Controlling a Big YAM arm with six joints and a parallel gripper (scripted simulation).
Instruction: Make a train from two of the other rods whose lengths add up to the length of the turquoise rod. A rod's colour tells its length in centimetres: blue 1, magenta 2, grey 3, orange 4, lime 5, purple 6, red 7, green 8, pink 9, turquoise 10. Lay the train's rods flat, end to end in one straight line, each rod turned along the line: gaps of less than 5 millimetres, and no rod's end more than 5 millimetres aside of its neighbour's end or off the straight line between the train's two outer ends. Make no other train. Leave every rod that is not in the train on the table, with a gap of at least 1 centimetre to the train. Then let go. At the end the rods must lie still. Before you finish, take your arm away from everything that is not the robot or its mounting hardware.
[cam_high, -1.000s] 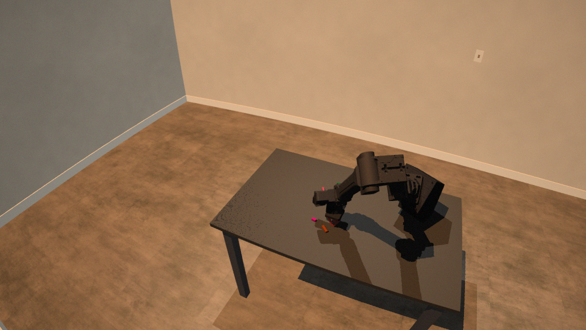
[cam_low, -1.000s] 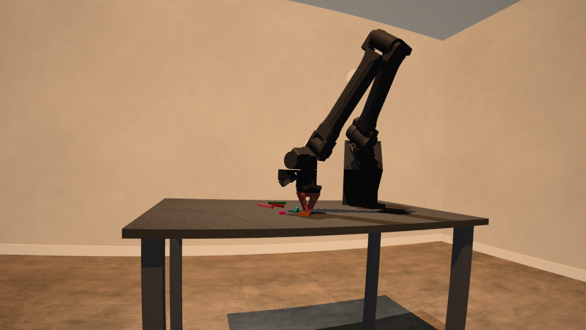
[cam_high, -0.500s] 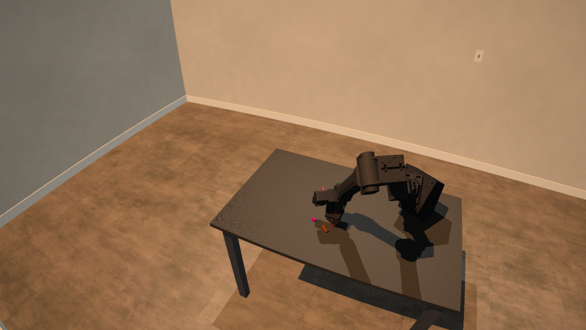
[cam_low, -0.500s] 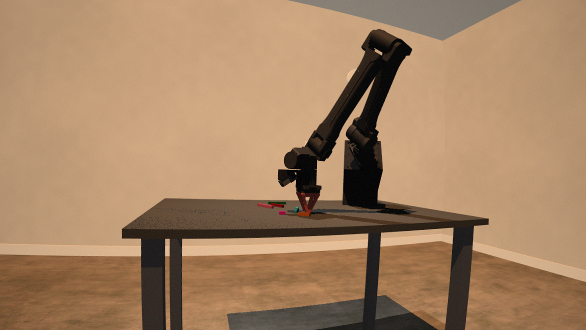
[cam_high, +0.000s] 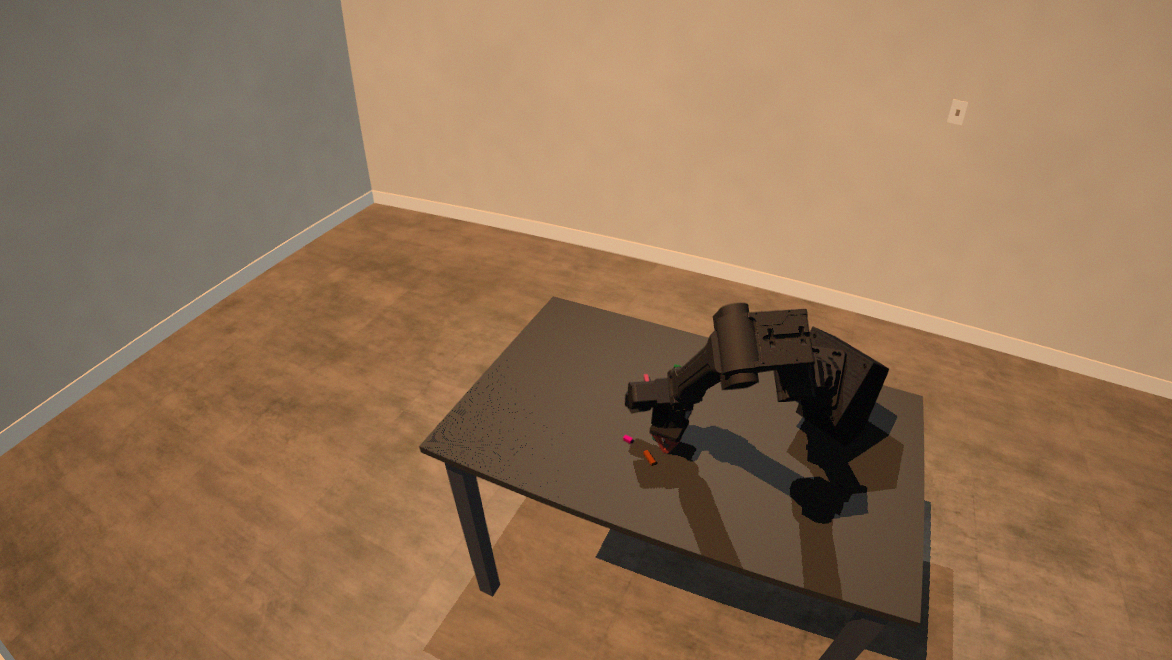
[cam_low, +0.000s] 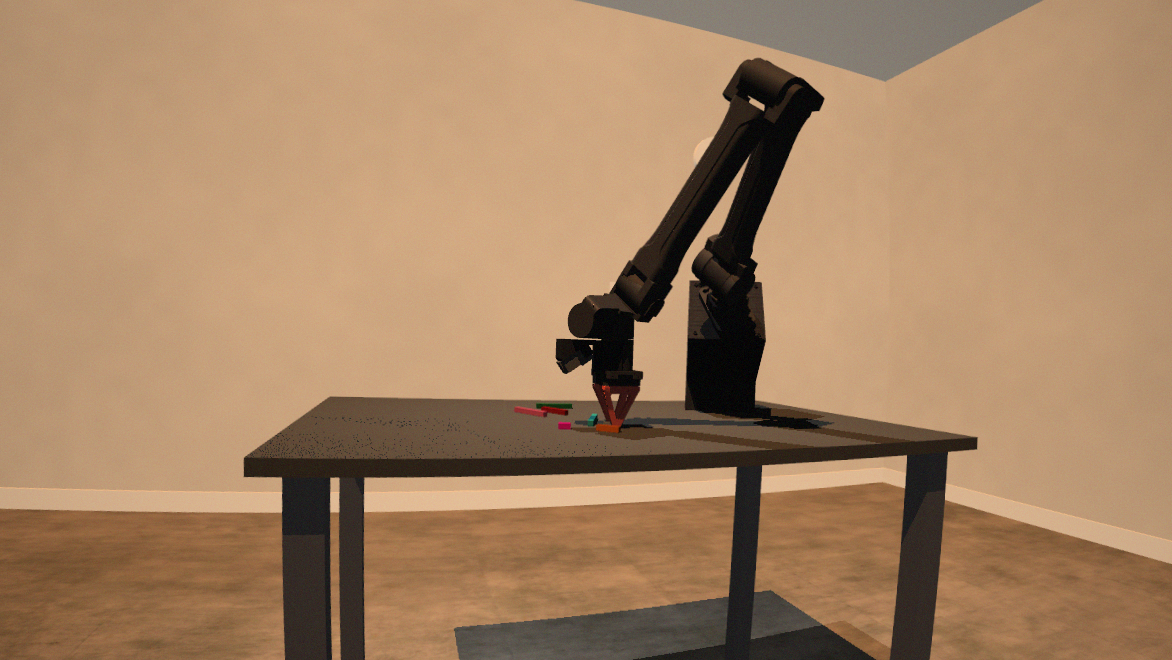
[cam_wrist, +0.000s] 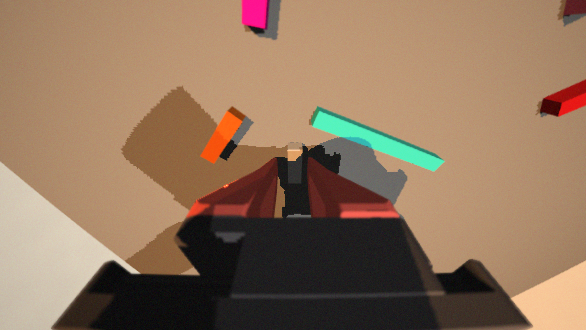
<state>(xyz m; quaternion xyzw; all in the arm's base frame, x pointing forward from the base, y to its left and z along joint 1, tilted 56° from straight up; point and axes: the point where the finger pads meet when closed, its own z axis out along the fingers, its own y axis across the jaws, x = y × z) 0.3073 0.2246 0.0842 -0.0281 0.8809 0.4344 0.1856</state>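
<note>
The grey rod is right at my hand. The rest, counted from my hand: turquoise rod: 5 cm to the right, 3 cm ahead; orange rod: 5 cm to the left, 1 cm ahead; magenta rod: 9 cm ahead, 4 cm to the left.
</note>
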